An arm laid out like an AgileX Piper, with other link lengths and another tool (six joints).
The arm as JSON. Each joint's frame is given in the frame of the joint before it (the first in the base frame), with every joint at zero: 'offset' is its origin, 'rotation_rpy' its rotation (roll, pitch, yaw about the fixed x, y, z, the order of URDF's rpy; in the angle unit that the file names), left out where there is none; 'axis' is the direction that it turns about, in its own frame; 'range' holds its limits. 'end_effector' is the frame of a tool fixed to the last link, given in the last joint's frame.
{
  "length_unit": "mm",
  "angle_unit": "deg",
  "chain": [
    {
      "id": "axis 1",
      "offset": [
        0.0,
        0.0,
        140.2
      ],
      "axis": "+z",
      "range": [
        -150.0,
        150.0
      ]
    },
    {
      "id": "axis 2",
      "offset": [
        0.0,
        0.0,
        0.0
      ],
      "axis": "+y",
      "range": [
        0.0,
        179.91
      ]
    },
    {
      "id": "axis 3",
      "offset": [
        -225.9,
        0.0,
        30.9
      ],
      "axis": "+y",
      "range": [
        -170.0,
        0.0
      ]
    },
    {
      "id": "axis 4",
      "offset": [
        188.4,
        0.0,
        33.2
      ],
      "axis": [
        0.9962,
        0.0,
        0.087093
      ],
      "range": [
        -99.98,
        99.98
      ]
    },
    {
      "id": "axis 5",
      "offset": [
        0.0,
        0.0,
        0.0
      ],
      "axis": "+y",
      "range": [
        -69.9,
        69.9
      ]
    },
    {
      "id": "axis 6",
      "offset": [
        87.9,
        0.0,
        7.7
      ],
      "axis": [
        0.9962,
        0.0,
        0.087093
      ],
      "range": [
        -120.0,
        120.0
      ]
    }
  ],
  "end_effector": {
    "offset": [
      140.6,
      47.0,
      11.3
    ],
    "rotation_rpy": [
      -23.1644,
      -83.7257,
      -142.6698
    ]
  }
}
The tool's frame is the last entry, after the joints.
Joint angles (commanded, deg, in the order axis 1, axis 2, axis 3, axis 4, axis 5, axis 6), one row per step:
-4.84 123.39 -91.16 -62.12 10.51 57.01
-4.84 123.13 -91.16 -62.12 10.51 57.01
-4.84 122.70 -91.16 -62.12 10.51 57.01
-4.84 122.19 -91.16 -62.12 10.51 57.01
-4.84 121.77 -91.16 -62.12 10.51 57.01
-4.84 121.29 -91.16 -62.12 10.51 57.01
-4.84 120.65 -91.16 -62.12 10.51 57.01
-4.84 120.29 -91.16 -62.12 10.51 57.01
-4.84 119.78 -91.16 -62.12 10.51 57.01
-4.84 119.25 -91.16 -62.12 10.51 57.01
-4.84 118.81 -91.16 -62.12 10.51 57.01
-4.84 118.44 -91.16 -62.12 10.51 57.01
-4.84 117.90 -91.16 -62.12 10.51 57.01
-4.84 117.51 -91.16 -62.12 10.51 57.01
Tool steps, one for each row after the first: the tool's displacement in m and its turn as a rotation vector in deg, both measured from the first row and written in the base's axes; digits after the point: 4 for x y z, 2 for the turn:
0.0001 0.0000 0.0024 -0.02 -0.26 0.00
0.0003 0.0000 0.0063 -0.06 -0.69 0.00
0.0005 0.0000 0.0109 -0.10 -1.20 0.00
0.0006 -0.0001 0.0148 -0.14 -1.61 0.00
0.0007 -0.0001 0.0192 -0.18 -2.09 0.00
0.0008 -0.0001 0.0250 -0.23 -2.73 0.00
0.0008 -0.0001 0.0283 -0.26 -3.09 0.00
0.0008 -0.0001 0.0330 -0.30 -3.60 0.00
0.0008 -0.0001 0.0378 -0.35 -4.13 0.00
0.0007 -0.0001 0.0418 -0.39 -4.56 0.00
0.0006 0.0000 0.0452 -0.42 -4.93 0.00
0.0004 0.0000 0.0501 -0.46 -5.47 0.00
0.0003 0.0000 0.0537 -0.50 -5.86 0.00

